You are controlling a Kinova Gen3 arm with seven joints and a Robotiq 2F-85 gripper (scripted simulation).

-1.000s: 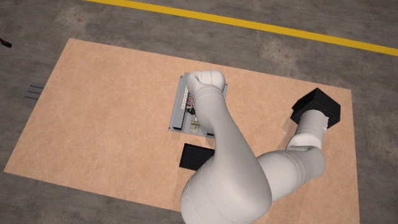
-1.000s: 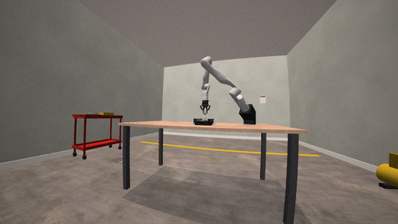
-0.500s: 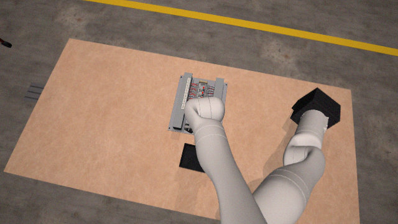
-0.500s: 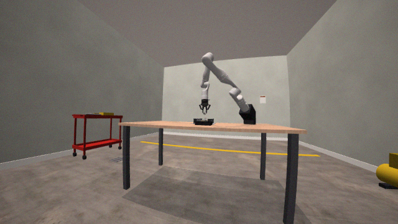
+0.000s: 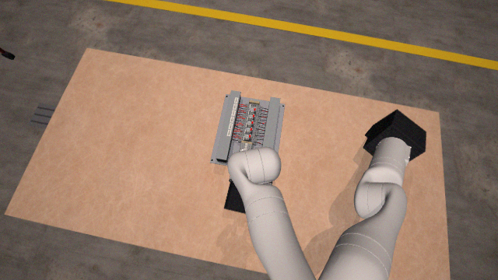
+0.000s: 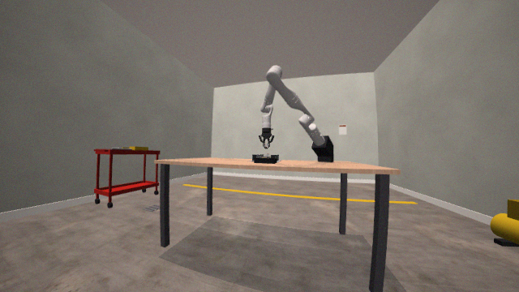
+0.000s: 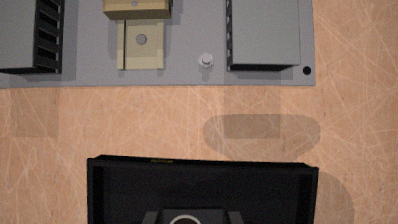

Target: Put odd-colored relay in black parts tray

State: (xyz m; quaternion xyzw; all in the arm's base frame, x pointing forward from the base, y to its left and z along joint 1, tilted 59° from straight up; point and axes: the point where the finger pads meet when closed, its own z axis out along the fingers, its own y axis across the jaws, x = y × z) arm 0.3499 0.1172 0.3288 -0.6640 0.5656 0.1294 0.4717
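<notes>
The black parts tray is 2 cm behind my hand, 4 cm to the left of it and 12 cm below it. From my hand the other things lie so: dark relay 1 cm below; grey relay panel 12 cm ahead, 20 cm to the right, 11 cm below.
</notes>
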